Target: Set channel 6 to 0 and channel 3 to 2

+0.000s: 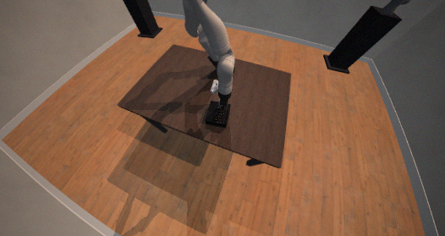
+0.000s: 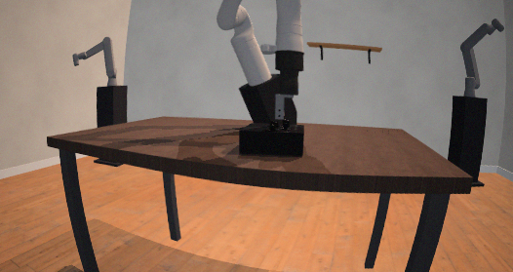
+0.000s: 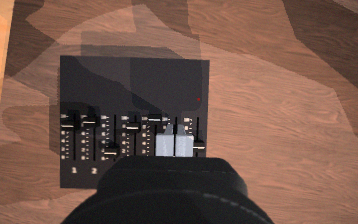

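The channel 6 fader cap is 20 mm to the left of my hand and 20 mm below it. Round my hand: channel 5 fader cap 20 mm ahead, 10 mm to the right, 20 mm below; channel 4 fader cap 40 mm ahead, 20 mm below; channel 3 fader cap 60 mm ahead, 20 mm to the left, 20 mm below.
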